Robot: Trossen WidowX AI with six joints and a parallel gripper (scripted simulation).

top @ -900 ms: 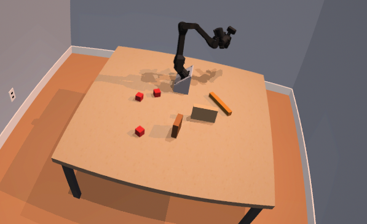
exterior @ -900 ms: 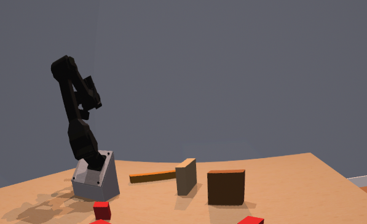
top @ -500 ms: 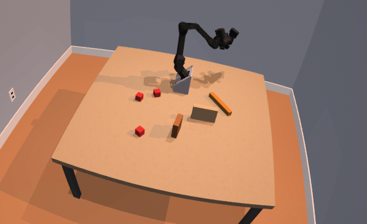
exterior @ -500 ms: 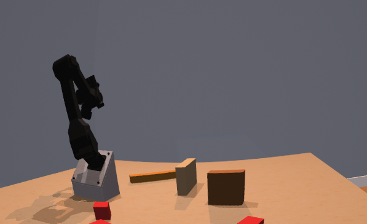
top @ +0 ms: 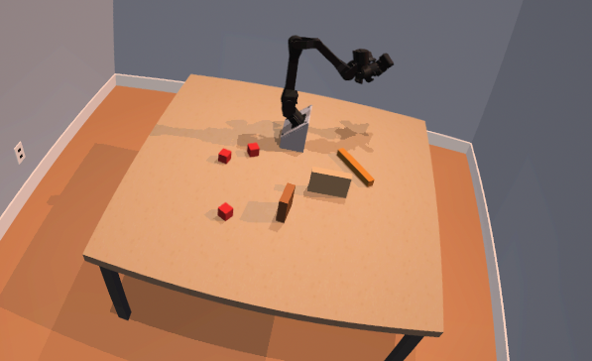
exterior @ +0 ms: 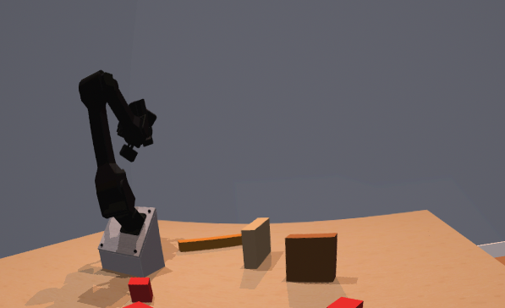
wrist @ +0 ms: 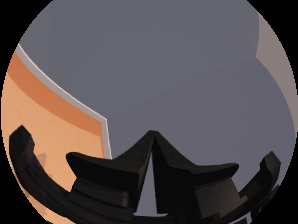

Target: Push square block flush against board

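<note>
My gripper tip is 510 mm short of the tan board, 170 mm to the left of it and 320 mm above it. Also, from my gripper tip: thin orange bar 340 mm ahead, 70 mm to the right, 350 mm below; then brown square block 670 mm ahead, 310 mm to the right, 320 mm below.
</note>
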